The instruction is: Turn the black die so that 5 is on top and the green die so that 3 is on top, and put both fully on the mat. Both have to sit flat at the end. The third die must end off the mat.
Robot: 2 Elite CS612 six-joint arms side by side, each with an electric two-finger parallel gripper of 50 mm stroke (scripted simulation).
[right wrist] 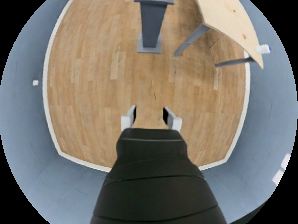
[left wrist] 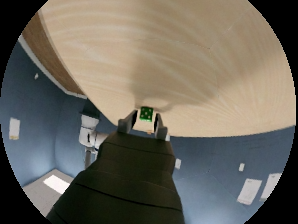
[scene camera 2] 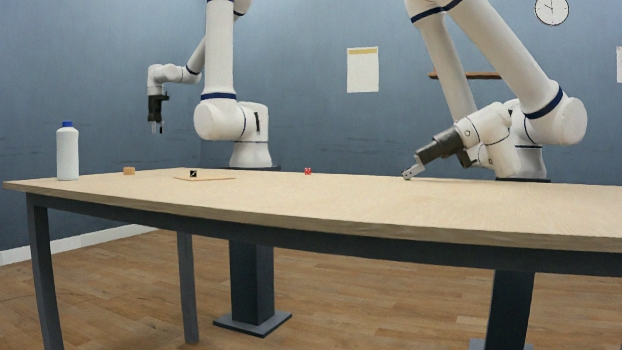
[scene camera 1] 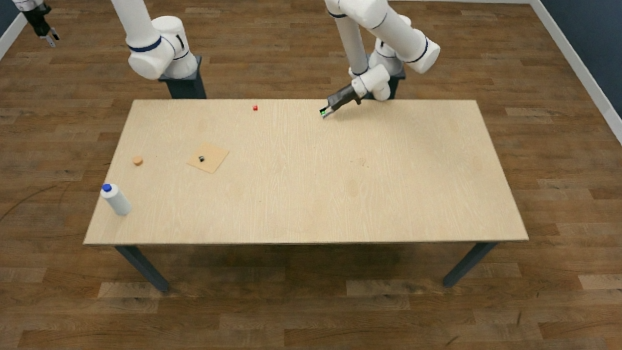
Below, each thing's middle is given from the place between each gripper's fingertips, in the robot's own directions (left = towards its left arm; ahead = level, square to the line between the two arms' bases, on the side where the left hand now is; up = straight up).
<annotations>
The white bottle (scene camera 2: 67, 137) lies 860 mm to the right of my left hand (scene camera 2: 402, 176), 510 mm ahead of it and 60 mm above it.
My right hand is 91 cm short of the white bottle, 52 cm to the right of it and 10 cm above it.
</annotations>
